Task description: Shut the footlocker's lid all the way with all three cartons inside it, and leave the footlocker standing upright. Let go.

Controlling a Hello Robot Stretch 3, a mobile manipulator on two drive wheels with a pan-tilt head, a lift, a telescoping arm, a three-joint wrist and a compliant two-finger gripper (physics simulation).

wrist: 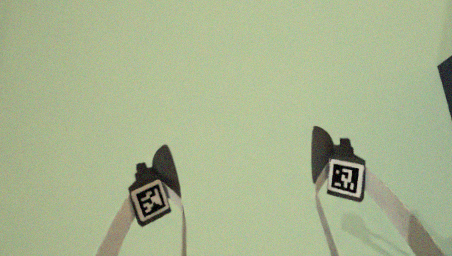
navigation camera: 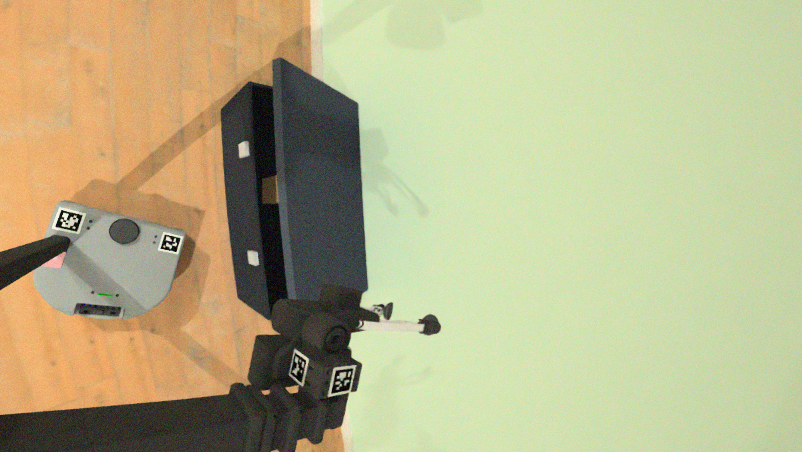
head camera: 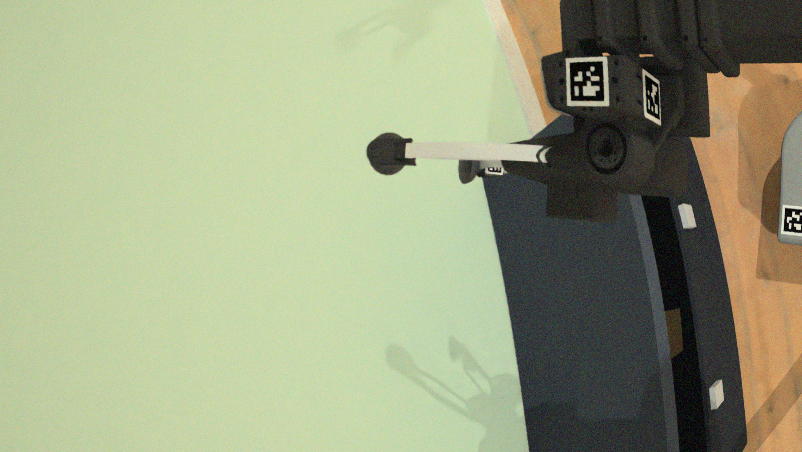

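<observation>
The dark navy footlocker (head camera: 721,314) (navigation camera: 238,207) stands upright on the floor against the wall. Its lid (head camera: 578,303) (navigation camera: 322,185) is partly open, with a dark gap along the front. One brown carton (head camera: 674,332) (navigation camera: 270,189) shows in part through the gap; the other two cartons do not show. My gripper (head camera: 427,162) (navigation camera: 408,317) (wrist: 241,154) is open and empty, its fingers wide apart and pointing toward the wall. It is near one end of the lid, and my wrist covers that corner in the head and navigation views. A dark corner of the footlocker shows at the wrist view's right edge.
The pale green wall (head camera: 224,224) (navigation camera: 589,224) (wrist: 240,75) rises behind the footlocker. My grey base (navigation camera: 140,269) stands on the wooden floor (navigation camera: 162,72) in front of it. My dark arm (navigation camera: 140,421) reaches past the footlocker's end. Two white latches are on its front.
</observation>
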